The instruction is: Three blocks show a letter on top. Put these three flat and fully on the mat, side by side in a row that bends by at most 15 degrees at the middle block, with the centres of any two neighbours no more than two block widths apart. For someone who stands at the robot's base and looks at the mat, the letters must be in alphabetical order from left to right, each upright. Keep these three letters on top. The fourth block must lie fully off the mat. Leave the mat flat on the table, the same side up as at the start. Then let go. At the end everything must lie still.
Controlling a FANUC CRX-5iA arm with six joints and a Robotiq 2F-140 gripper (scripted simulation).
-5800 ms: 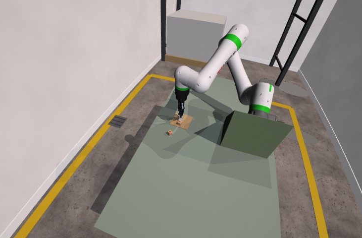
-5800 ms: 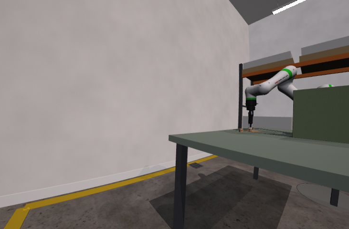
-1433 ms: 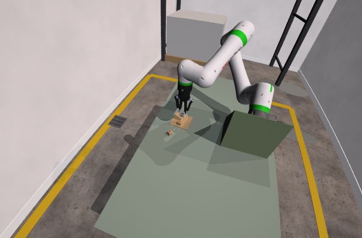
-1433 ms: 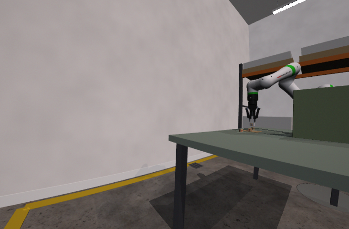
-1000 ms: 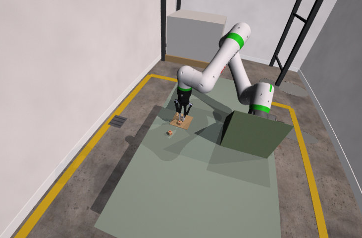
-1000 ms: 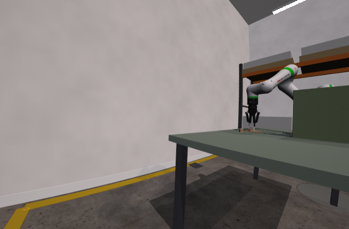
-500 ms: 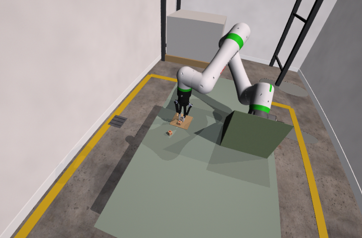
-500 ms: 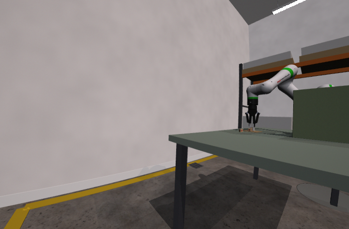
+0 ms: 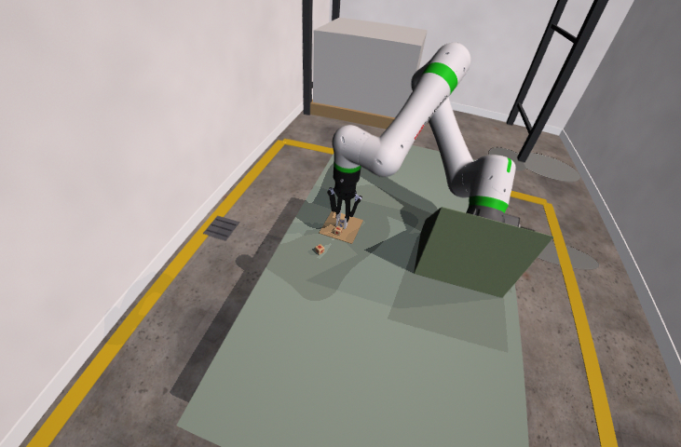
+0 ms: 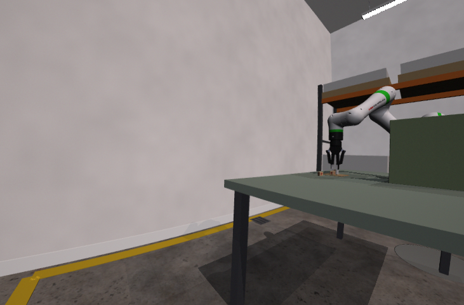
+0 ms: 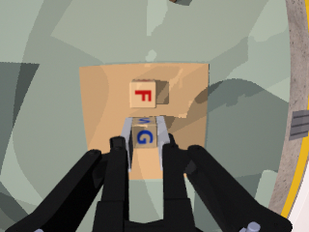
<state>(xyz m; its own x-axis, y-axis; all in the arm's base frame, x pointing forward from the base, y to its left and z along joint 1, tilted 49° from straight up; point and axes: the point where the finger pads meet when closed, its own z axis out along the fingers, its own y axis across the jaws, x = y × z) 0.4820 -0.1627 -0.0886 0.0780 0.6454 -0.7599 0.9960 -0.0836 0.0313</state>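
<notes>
The tan mat lies 40 mm below my hand. From my hand the other things lie so: R block 40 mm ahead, 150 mm to the left, 30 mm below.
</notes>
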